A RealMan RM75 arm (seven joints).
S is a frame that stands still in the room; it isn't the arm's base.
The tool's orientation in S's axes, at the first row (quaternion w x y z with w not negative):
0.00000, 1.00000, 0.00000, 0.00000
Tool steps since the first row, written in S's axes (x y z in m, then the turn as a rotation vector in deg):
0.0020, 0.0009, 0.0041, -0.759, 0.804, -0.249
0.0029, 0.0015, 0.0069, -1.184, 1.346, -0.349
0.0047, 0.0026, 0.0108, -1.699, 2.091, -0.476
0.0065, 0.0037, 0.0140, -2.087, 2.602, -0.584
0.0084, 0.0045, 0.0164, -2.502, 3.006, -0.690
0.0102, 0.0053, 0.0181, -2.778, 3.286, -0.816
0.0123, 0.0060, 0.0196, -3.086, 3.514, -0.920
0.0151, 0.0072, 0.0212, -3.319, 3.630, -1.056
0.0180, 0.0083, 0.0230, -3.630, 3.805, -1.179
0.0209, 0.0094, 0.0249, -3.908, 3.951, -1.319
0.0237, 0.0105, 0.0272, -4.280, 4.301, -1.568
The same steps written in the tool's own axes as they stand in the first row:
0.0020, -0.0009, -0.0041, -0.759, -0.804, 0.249
0.0029, -0.0015, -0.0069, -1.184, -1.346, 0.349
0.0047, -0.0026, -0.0108, -1.699, -2.091, 0.476
0.0065, -0.0037, -0.0140, -2.087, -2.602, 0.584
0.0084, -0.0045, -0.0164, -2.502, -3.006, 0.690
0.0102, -0.0053, -0.0181, -2.778, -3.286, 0.816
0.0123, -0.0060, -0.0196, -3.086, -3.514, 0.920
0.0151, -0.0072, -0.0212, -3.319, -3.630, 1.056
0.0180, -0.0083, -0.0230, -3.630, -3.805, 1.179
0.0209, -0.0094, -0.0249, -3.908, -3.951, 1.319
0.0237, -0.0105, -0.0272, -4.280, -4.301, 1.568

